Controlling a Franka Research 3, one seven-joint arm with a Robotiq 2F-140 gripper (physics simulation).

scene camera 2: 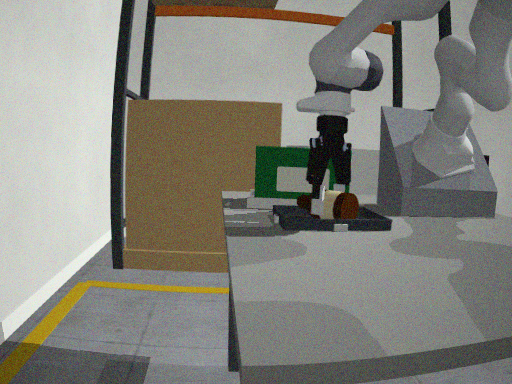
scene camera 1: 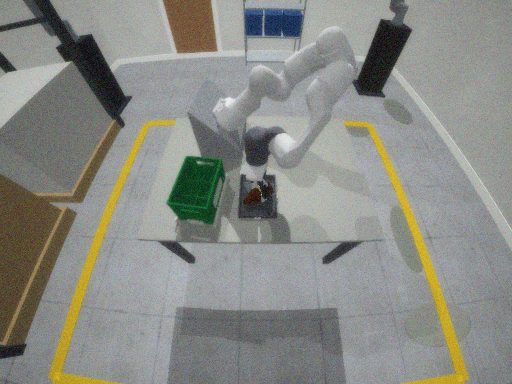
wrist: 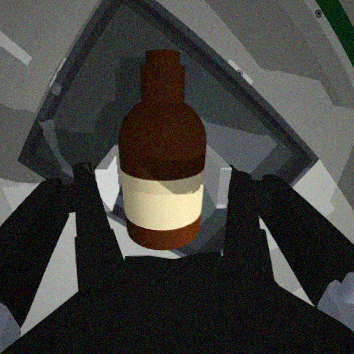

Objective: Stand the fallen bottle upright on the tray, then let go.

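Observation:
A brown bottle (scene camera 1: 253, 196) (scene camera 2: 346, 205) (wrist: 162, 145) with a cream label lies on its side, low over the dark tray (scene camera 1: 258, 217) (scene camera 2: 382, 226) (wrist: 272, 117). In the scene camera 2 view its base faces the camera and its lower side is at the height of the tray's rim; whether it touches the tray floor is hidden. My gripper (scene camera 2: 328, 196) (wrist: 161, 159) points down and is shut on the bottle, with a pale pad on each side of the body near the label. The bottle's neck points away from the palm side in the wrist view.
A green crate (scene camera 1: 220, 192) (scene camera 2: 265, 172) stands on the table (scene camera 1: 320, 230) (scene camera 2: 320, 280) left of the tray in the scene camera 1 view. The arm's grey slanted base block (scene camera 1: 212, 135) (scene camera 2: 435, 202) stands behind the tray and crate in that view.

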